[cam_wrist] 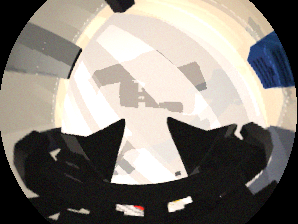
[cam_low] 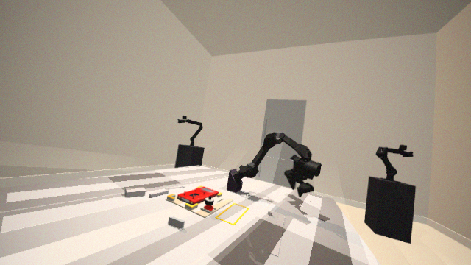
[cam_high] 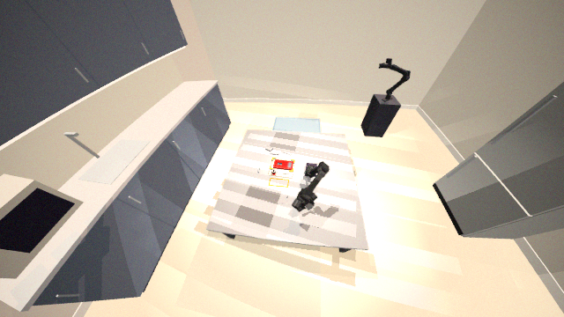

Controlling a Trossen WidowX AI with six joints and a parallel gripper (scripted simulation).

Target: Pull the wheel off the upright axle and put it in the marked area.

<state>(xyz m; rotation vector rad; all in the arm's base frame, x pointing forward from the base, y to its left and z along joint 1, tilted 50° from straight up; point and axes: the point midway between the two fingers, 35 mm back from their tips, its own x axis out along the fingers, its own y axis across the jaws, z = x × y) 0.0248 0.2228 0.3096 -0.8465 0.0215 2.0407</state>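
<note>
Right now the grey wheel is 35 cm ahead of my gripper tip, 35 cm to the right of it and 4 cm below it.
</note>
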